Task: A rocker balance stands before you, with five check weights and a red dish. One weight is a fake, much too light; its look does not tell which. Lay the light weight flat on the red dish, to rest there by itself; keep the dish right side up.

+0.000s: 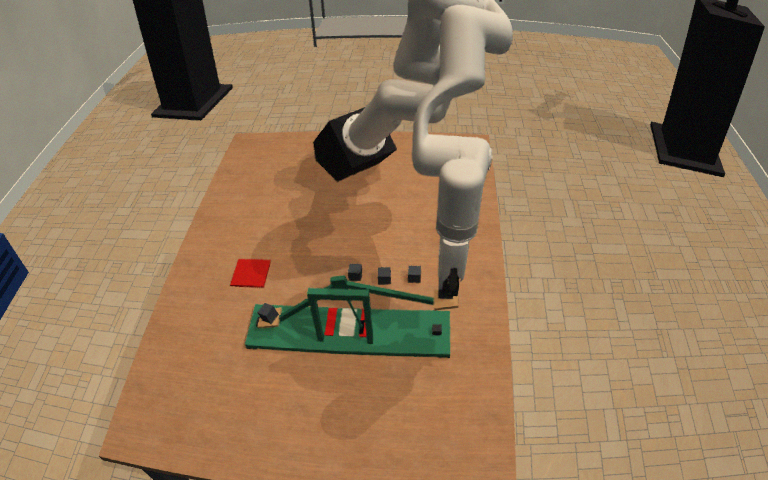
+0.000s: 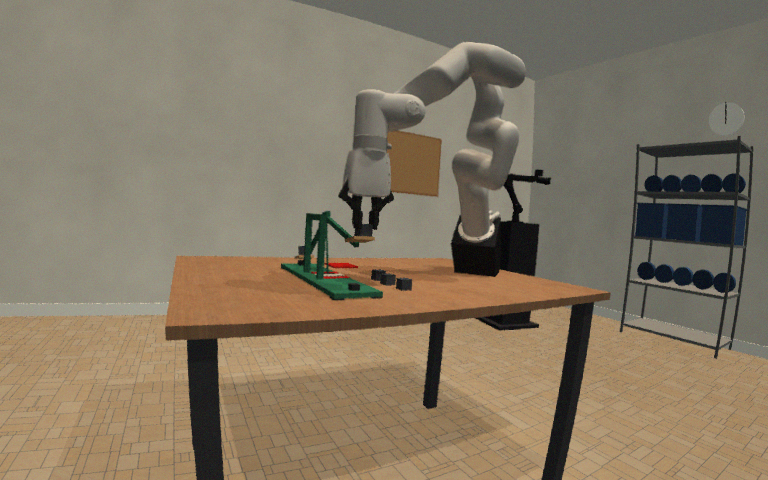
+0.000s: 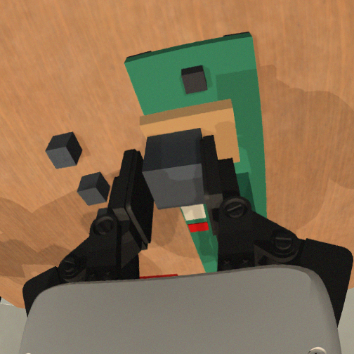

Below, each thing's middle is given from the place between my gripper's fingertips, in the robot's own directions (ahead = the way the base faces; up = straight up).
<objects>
My hand is 19 cm to the left of the balance beam (image 1: 337, 282), 5 cm short of it and 5 cm above it. The rest, counted from my hand: red dish (image 1: 249, 272) 51 cm to the right, 15 cm below, 5 cm behind; green rocker balance (image 1: 420, 333) 21 cm to the right, 6 cm below, 5 cm ahead.
</objects>
